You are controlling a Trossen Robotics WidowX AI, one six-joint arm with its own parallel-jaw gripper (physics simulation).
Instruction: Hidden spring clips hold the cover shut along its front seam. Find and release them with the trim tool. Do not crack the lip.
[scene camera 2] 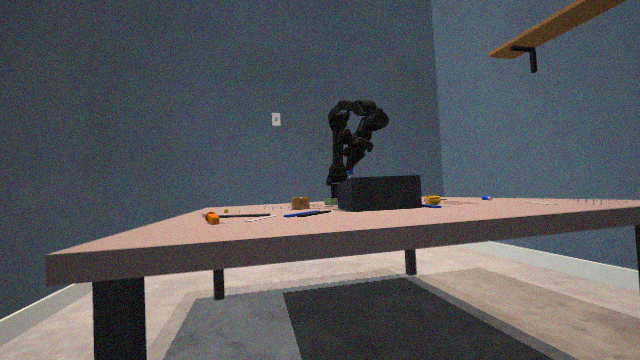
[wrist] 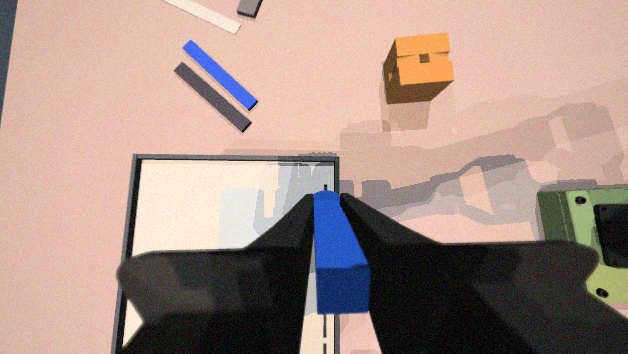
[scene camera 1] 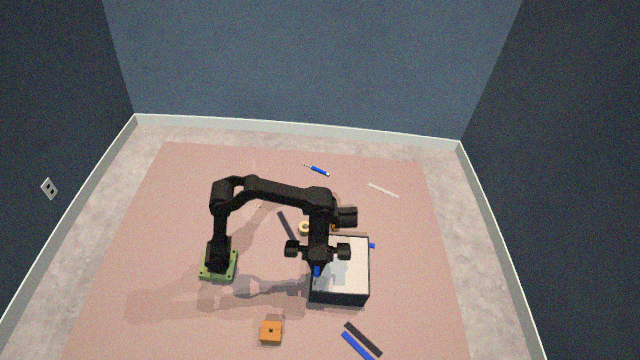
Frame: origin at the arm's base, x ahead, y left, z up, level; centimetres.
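Where they show: gripper, between the fingertips: [scene camera 2: 347, 170] [wrist: 326, 200] [scene camera 1: 316, 274]; arm's base, origin of its link: [scene camera 2: 337, 197] [scene camera 1: 218, 264].
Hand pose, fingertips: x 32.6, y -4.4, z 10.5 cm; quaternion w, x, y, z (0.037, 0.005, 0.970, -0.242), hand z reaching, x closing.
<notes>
Each offset is from my fingertips to the top centre of the thing. "pt": to the spot under its first point. Level surfaces: height alone.
The dark box @(dy +7.2, dx +8.1, dz -3.4 cm) [scene camera 1: 340, 299] [scene camera 2: 385, 193] stands on the table with its pale cover @(dz -4.1 cm) [scene camera 1: 352, 270] [wrist: 175, 210] on top. In the wrist view, thin dark slots @(pt dy +10.8, dx +0.3, dz -5.3 cm) [wrist: 325, 326] run along the cover's edge on the side toward the arm's base. My gripper [scene camera 1: 317, 265] [scene camera 2: 350, 169] [wrist: 326, 200] points down over that edge and is shut on the blue handle of the trim tool @(dy +1.1, dx +0.0, dz +5.3 cm) [scene camera 1: 317, 271] [scene camera 2: 349, 172] [wrist: 340, 240]. The tool's tip is hidden behind the handle in the wrist view; whether it touches the seam cannot be told. No clip can be made out.
An orange block @(dy -16.0, dx -11.8, dz -9.0 cm) [scene camera 1: 271, 336] [scene camera 2: 300, 203] [wrist: 425, 75] stands beyond the box's near corner. A blue bar @(dy -18.7, dx +15.8, dz -12.9 cm) [scene camera 1: 356, 345] [wrist: 220, 75] and a dark bar @(dy -15.3, dx +16.9, dz -13.0 cm) [scene camera 1: 363, 340] [wrist: 212, 97] lie nearby. A dark strip @(dy +25.7, dx -11.7, dz -13.0 cm) [scene camera 1: 286, 226] lies behind the box. The green base [scene camera 1: 204, 275] [wrist: 552, 225] carries the arm.
</notes>
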